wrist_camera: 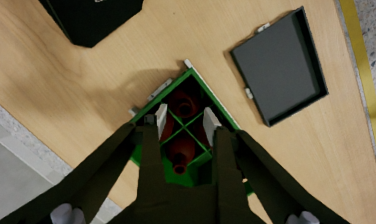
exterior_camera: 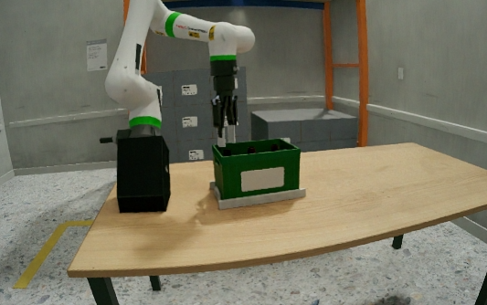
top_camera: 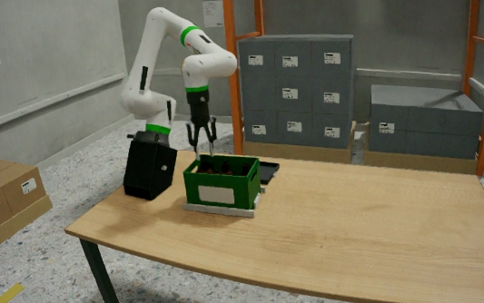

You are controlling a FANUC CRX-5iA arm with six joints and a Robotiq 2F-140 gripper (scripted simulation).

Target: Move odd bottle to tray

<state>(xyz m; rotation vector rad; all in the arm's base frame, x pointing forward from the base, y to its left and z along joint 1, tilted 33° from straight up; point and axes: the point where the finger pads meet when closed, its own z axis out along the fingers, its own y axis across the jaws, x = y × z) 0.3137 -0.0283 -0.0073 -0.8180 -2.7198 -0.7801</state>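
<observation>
The brown bottle lies 13 cm below my hand. Round my hand: green crate (13 cm below, 10 cm ahead, 2 cm to the right); dark tray (26 cm to the left, 20 cm below, 8 cm ahead).
</observation>
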